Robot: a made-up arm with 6 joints.
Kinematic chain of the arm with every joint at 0, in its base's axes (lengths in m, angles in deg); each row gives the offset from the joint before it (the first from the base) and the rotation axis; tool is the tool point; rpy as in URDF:
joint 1: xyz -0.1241 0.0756 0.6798 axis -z
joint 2: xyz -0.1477 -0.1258 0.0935 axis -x
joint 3: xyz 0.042 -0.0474 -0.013 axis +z
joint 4: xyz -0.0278 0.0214 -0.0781 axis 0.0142 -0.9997 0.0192
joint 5: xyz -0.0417 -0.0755 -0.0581 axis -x
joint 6: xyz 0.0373 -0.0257 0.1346 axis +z
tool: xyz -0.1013 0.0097 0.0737 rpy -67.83 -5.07 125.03
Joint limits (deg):
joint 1: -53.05..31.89
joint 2: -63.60..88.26
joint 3: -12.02..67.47
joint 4: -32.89..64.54
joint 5: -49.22..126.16
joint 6: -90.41..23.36
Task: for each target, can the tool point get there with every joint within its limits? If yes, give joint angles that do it. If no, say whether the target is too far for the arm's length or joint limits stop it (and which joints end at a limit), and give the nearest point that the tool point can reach.
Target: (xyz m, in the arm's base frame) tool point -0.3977 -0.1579 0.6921
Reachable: yes | joints -7.39 -1.35 56.20 -11.48 75.98 -9.71
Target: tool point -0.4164 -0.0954 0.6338
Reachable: yes | joints 13.14 74.28 1.30 -3.01 96.18 5.22
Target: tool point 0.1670 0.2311 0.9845
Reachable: no: joint limits stop it (at a limit: joint 1, joint 3, joint 4, joint 5, joint 6) | nearest point 0.0399 0.0600 1.0039 | short by 0.214 m
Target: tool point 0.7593 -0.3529 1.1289
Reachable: no: too far | nearest point 0.2232 -0.1945 0.9066 | short by 0.602 m
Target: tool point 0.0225 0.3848 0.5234
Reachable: no: joint limits stop it (at a limit: joint 1, joint 3, joint 5) | nearest point -0.1024 0.2567 0.6172 | short by 0.202 m
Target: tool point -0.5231 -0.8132 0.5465
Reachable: no: too far | nearest point -0.3317 -0.3868 0.6739 | short by 0.484 m
